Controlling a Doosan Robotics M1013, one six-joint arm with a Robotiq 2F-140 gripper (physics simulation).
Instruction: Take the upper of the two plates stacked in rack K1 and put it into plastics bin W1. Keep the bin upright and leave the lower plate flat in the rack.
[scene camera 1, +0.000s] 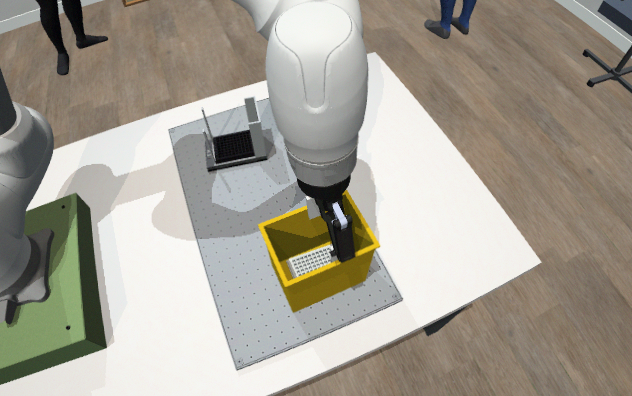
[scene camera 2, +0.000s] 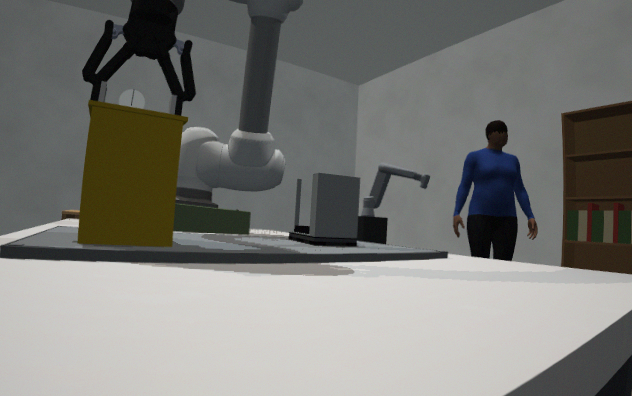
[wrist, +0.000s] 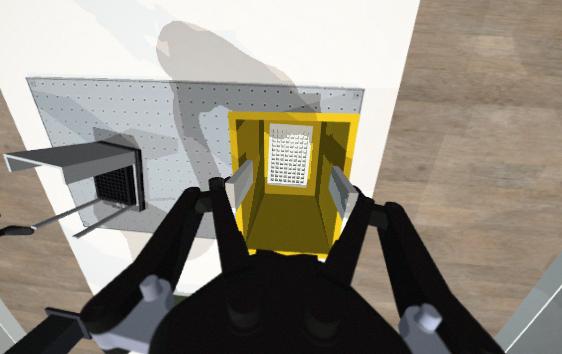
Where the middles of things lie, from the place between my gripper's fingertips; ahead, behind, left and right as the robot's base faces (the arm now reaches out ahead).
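The yellow bin W1 (scene camera 2: 128, 195) is here, with my hand 70 mm above it and 20 mm past it. Counting from my hand, I find the black plate (scene camera 1: 235, 146) 120 mm behind, 130 mm below and 390 mm to the left. The white plate (scene camera 1: 299, 265) is 10 mm behind my hand and 140 mm below it.
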